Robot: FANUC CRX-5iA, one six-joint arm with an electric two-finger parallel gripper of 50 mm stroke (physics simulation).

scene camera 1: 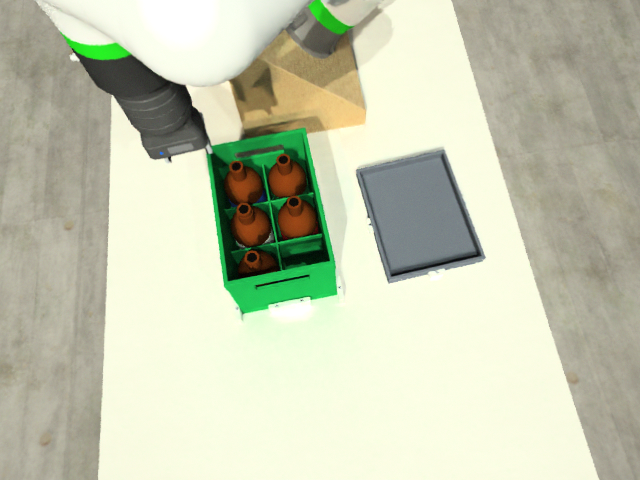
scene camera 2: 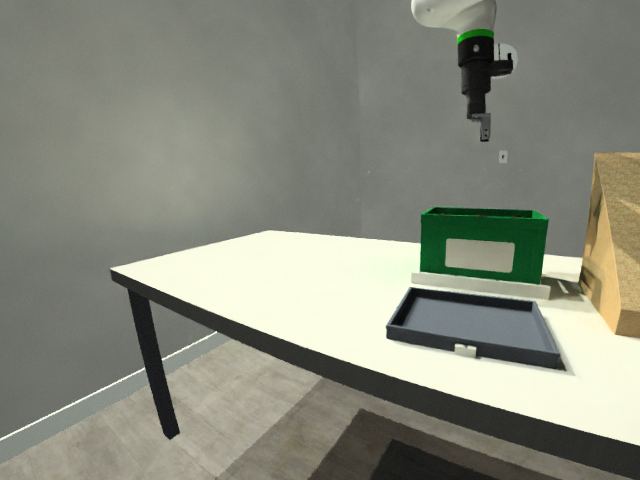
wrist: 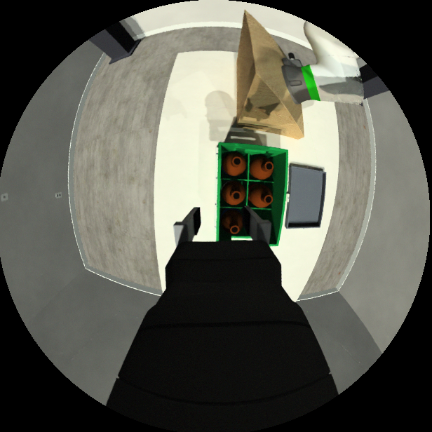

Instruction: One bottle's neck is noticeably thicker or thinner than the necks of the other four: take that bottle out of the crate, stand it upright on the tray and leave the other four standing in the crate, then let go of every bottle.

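Frame: origin at the arm's base, x right, y ahead, z up, level; centimetres.
Where they show: gripper, fingertip midpoint: (scene camera 1: 188,152) (scene camera 2: 485,140); arm's base at its link origin: (scene camera 1: 305,27).
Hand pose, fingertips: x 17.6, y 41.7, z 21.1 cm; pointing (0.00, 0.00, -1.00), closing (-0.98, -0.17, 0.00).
Observation:
Each offset is from my fingertips to the top centre of the thing. "pt": to the spot under its first point.
The green crate @[dy -0.8, dx -8.5, dz -18.7 cm] (scene camera 1: 321,283) (scene camera 2: 480,227) (wrist: 282,200) holds five upright brown bottles: back left (scene camera 1: 242,187), back right (scene camera 1: 287,180), middle left (scene camera 1: 251,230), middle right (scene camera 1: 297,222) and front left (scene camera 1: 258,267), as seen in scene camera 1. The front-right compartment is empty. The middle-left neck looks slightly thicker, but the difference is too small to be certain. The grey tray @[pt dy -4.5, dx -38.2, dz -35.7 cm] (scene camera 1: 421,211) (scene camera 2: 470,320) (wrist: 306,196) is empty, right of the crate. My gripper (scene camera 1: 188,153) (scene camera 2: 484,139) (wrist: 221,214) is open and empty, high above the table and crate, apart from all bottles.
A tan wedge-shaped block (scene camera 1: 305,98) (scene camera 2: 615,248) (wrist: 265,95) stands behind the crate, with the arm's base part (scene camera 1: 323,36) (wrist: 300,82) at it. Small light brackets (scene camera 1: 289,304) (scene camera 2: 478,285) stand along the crate's foot, and small clips (scene camera 1: 436,273) (scene camera 2: 465,350) touch the tray's edges.

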